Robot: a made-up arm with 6 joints. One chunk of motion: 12 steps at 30 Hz.
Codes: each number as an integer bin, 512 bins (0 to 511) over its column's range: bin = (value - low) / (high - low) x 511, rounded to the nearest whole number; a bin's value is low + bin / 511 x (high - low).
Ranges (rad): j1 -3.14..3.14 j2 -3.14..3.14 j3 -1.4..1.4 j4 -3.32..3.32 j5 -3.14..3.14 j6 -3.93..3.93
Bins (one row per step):
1: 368 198 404 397 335 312
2: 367 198 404 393 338 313
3: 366 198 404 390 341 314
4: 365 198 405 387 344 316
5: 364 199 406 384 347 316
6: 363 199 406 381 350 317
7: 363 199 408 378 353 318
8: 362 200 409 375 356 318
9: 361 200 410 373 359 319
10: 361 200 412 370 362 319
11: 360 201 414 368 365 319
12: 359 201 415 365 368 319
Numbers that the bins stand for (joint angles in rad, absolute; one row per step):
1: 1.3826 -0.7067 0.8137 1.8387 0.9770 0.8691
2: 1.3703 -0.7067 0.8137 1.7867 1.0139 0.8844
3: 1.3580 -0.7067 0.8137 1.7477 1.0508 0.8998
4: 1.3457 -0.7067 0.8192 1.7087 1.0876 0.9306
5: 1.3334 -0.6944 0.8247 1.6697 1.1245 0.9306
6: 1.3211 -0.6944 0.8247 1.6308 1.1614 0.9460
7: 1.3211 -0.6944 0.8356 1.5918 1.1982 0.9614
8: 1.3088 -0.6821 0.8411 1.5528 1.2351 0.9614
9: 1.2966 -0.6821 0.8466 1.5268 1.2720 0.9767
10: 1.2966 -0.6821 0.8575 1.4878 1.3088 0.9767
11: 1.2843 -0.6698 0.8685 1.4618 1.3457 0.9767
12: 1.2720 -0.6698 0.8740 1.4229 1.3826 0.9767

